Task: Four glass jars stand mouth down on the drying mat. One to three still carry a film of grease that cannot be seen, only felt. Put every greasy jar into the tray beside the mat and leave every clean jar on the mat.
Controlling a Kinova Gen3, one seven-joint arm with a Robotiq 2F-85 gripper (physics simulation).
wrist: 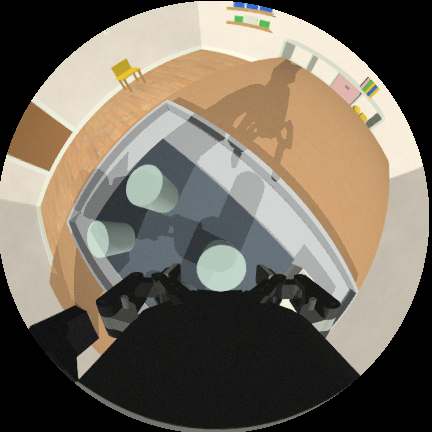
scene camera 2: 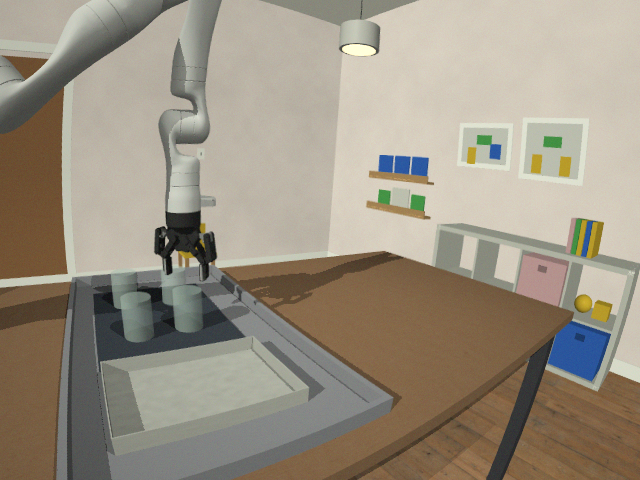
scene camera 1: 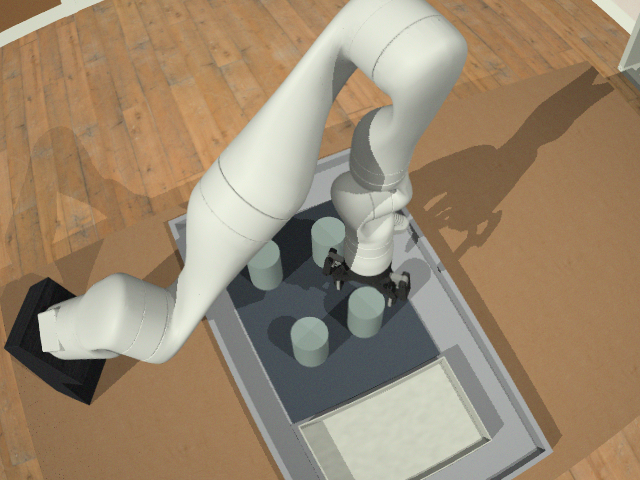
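Seen in the pictures: gripper, fingertip midpoint: [wrist: 218, 273] [scene camera 2: 185, 277] [scene camera 1: 365, 293]; arm's base, link origin: [scene camera 1: 64, 331].
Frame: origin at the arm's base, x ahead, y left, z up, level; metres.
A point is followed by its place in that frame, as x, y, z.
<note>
Four pale green glass jars stand upright on the dark drying mat [scene camera 1: 361, 369] {0.450, -0.179, -0.276} [scene camera 2: 168, 342] {0.437, -0.154, -0.276} [wrist: 270, 250] {0.576, -0.169, -0.276}. The back left jar [scene camera 1: 265, 264] {0.378, 0.060, -0.189} [scene camera 2: 124, 288] {0.379, 0.052, -0.221} [wrist: 110, 239] {0.406, 0.061, -0.194} and back right jar [scene camera 1: 328, 240] {0.504, 0.050, -0.188} [scene camera 2: 172, 289] {0.502, 0.037, -0.232} [wrist: 145, 186] {0.514, 0.061, -0.189} are farther from the tray [scene camera 1: 403, 413] {0.474, -0.298, -0.277} [scene camera 2: 206, 392] {0.448, -0.346, -0.277}, which is empty. The front left jar [scene camera 1: 309, 341] {0.379, -0.114, -0.188} [scene camera 2: 137, 316] {0.381, -0.133, -0.218} is hidden in the wrist view. My gripper [scene camera 1: 364, 293] {0.502, -0.090, -0.161} [scene camera 2: 185, 273] {0.502, -0.090, -0.161} [wrist: 218, 273] {0.502, -0.090, -0.161} is open and empty, pointing down above the jars. In the wrist view the front right jar [scene camera 1: 366, 311] {0.493, -0.110, -0.188} [scene camera 2: 187, 308] {0.492, -0.127, -0.218} [wrist: 221, 267] {0.504, -0.095, -0.189} shows between the fingers. No grease can be seen.
A grey raised border [scene camera 1: 232, 356] {0.247, -0.041, -0.279} [scene camera 2: 351, 359] {0.741, -0.373, -0.280} surrounds the mat and tray on the brown table [scene camera 1: 516, 258] {0.864, -0.134, -0.280} [scene camera 2: 413, 310] {1.068, -0.273, -0.280}. The arm's black base block [scene camera 1: 31, 322] {-0.042, 0.015, 0.043} stands to the left. A shelf unit [scene camera 2: 506, 239] and a yellow chair [wrist: 129, 74] are beyond the table.
</note>
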